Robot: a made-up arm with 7 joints. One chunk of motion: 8 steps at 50 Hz.
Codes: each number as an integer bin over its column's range. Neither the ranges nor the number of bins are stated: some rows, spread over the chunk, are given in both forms.
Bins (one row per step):
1: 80 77 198 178 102 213 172
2: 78 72 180 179 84 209 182
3: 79 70 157 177 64 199 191
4: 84 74 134 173 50 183 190
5: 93 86 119 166 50 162 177
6: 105 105 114 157 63 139 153
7: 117 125 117 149 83 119 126
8: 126 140 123 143 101 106 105
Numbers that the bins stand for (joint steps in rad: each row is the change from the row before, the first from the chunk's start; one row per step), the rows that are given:
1: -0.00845 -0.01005 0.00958 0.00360 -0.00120 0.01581 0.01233
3: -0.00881 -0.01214 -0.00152 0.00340 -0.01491 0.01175 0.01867
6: 0.00047 -0.00171 -0.01315 -0.00060 -0.01527 -0.00566 0.00600
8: 0.00796 0.00873 -0.01072 -0.00340 -0.00156 -0.01524 -0.01000
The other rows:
2: -0.00916 -0.01154 0.00471 0.00380 -0.00769 0.01465 0.01567
4: -0.00702 -0.01095 -0.00774 0.00260 -0.01996 0.00711 0.01833
5: -0.00381 -0.00737 -0.01180 0.00120 -0.01996 0.00101 0.01400
7: 0.00475 0.00425 -0.01234 -0.00220 -0.00805 -0.01147 -0.00300

